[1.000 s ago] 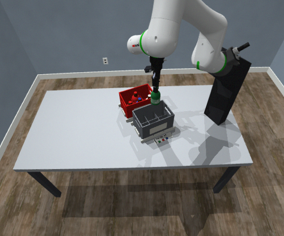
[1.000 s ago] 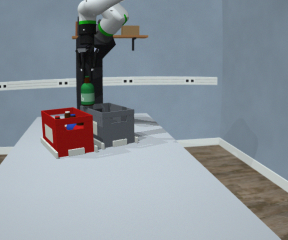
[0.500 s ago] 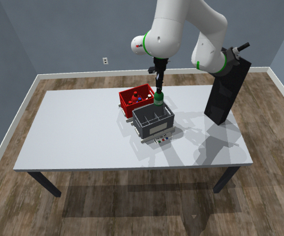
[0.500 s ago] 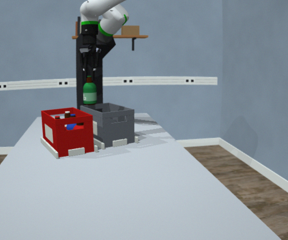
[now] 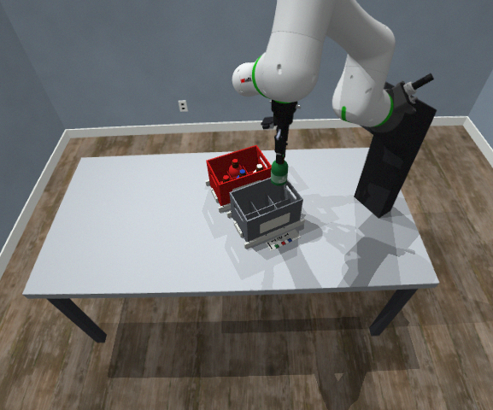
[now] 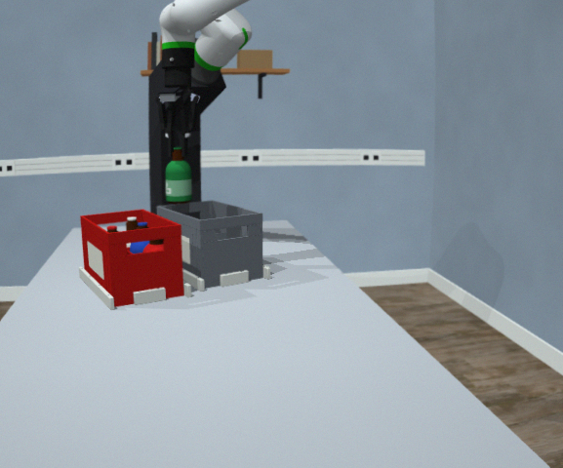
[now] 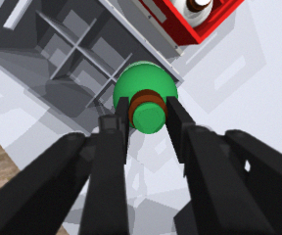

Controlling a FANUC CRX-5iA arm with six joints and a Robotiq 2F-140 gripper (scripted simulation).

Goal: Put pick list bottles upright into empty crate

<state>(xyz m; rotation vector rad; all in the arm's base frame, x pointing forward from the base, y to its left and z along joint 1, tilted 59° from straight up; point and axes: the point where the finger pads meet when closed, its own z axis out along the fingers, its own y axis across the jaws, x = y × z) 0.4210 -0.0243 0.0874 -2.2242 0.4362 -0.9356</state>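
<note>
My gripper is now 80 mm above the green-label bottle. Round my hand: white-capped bottle (260 mm below, 120 mm ahead, 100 mm to the right); grey crate (270 mm below, 90 mm to the left, 40 mm ahead); blue-label bottle (260 mm below, 190 mm ahead, 40 mm to the right).
</note>
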